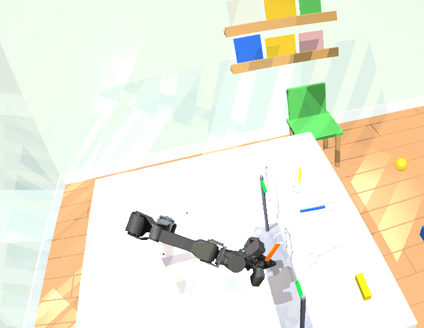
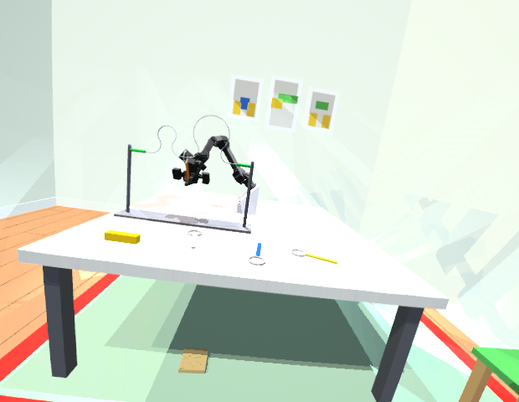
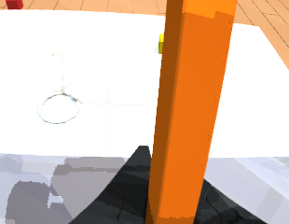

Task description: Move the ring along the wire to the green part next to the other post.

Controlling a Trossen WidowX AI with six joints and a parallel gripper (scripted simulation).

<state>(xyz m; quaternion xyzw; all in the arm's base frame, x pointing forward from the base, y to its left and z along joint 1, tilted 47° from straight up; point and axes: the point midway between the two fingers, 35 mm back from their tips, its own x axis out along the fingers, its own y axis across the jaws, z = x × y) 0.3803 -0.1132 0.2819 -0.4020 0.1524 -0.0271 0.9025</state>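
The orange-handled ring lies 1 cm ahead of my gripper tip and 9 cm above it. The rest, counted from my gripper tip: blue-handled ring: 26 cm ahead, 40 cm to the left, 17 cm below; yellow block: 33 cm ahead, 7 cm to the right, 16 cm below; white-handled ring: 20 cm ahead, 14 cm to the left, 17 cm below.
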